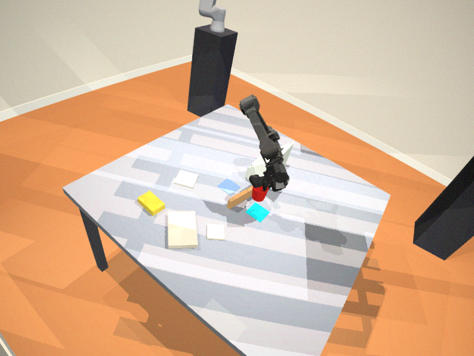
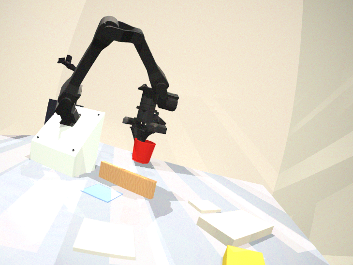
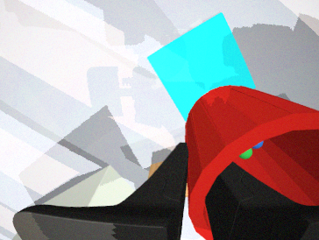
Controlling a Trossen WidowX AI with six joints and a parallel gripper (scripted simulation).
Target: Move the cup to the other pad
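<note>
Now: the green marble 40 mm to the right of my gripper tip, 20 mm below it and 20 mm ahead of it. The rest, counted from my gripper tip: blue marble (30 mm to the right, 30 mm ahead, 20 mm below); then red cup (20 mm to the right, 20 mm ahead); then cyan pad (130 mm below, 30 mm ahead, 10 mm to the left).
</note>
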